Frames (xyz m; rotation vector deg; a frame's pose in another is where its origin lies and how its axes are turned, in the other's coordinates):
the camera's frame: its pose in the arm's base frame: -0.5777 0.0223 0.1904 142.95 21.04 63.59
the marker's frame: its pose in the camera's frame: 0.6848 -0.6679 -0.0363 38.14 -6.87 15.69
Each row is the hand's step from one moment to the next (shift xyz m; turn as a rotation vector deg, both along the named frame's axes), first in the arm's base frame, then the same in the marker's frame.
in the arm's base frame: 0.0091 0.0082 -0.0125 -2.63 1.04 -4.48
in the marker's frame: 0.0008 -0.0020 0.0174 -4.62 -0.82 2.46
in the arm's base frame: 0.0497 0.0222 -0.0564 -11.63 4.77 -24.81
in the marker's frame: 0.0085 0.0076 0.0776 -23.40 -2.71 14.78
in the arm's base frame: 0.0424 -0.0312 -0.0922 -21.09 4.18 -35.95
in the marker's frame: -0.0257 0.0623 0.0820 -37.62 -2.76 18.21
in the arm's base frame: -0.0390 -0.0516 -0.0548 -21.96 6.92 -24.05
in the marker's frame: -0.0704 0.0471 0.0032 -30.83 -8.15 9.57
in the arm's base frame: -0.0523 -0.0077 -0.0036 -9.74 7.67 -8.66
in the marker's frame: -0.0445 -0.0088 -0.0274 -11.87 -8.30 4.36
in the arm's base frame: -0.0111 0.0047 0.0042 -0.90 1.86 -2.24
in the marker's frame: -0.0056 -0.0088 -0.0073 -1.81 -1.52 1.93
